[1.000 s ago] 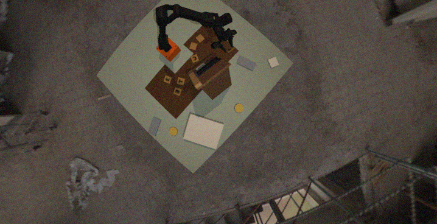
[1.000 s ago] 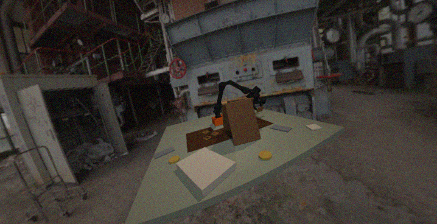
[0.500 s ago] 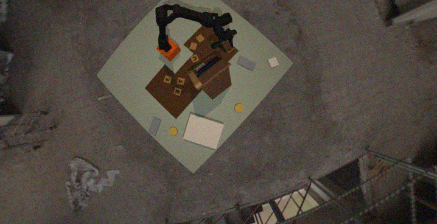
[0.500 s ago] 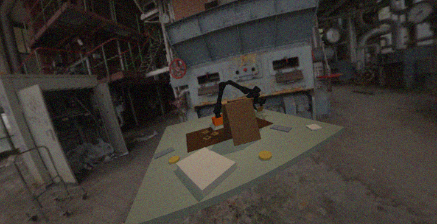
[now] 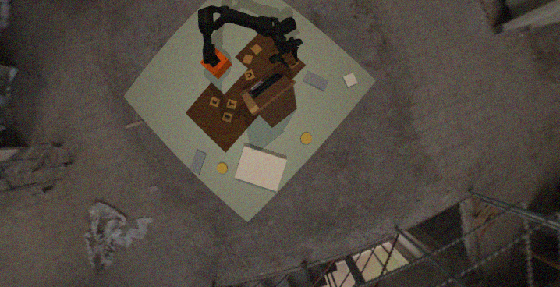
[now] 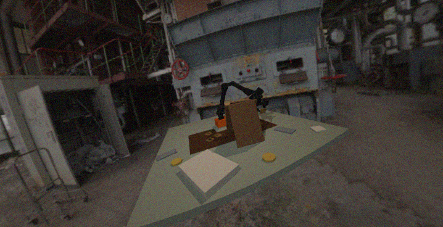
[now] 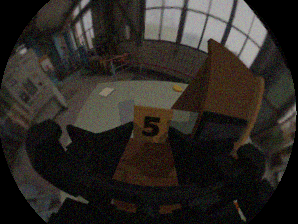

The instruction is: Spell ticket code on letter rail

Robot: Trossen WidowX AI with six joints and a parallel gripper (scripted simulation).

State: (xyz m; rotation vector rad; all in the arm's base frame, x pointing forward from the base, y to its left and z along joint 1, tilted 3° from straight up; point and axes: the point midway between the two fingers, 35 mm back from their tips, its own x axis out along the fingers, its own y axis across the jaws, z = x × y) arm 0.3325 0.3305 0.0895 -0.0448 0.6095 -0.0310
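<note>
Right now my gripper tip is 6 cm past the white ticket, 22 cm to the left of it and 9 cm above it. The rest, counted from my gripper tip: tan tile: 28 cm behind, 6 cm to the right, 15 cm below; white slab: 34 cm ahead, 52 cm to the right, 14 cm below; brown mat: 16 cm behind, 29 cm to the right, 16 cm below.
</note>
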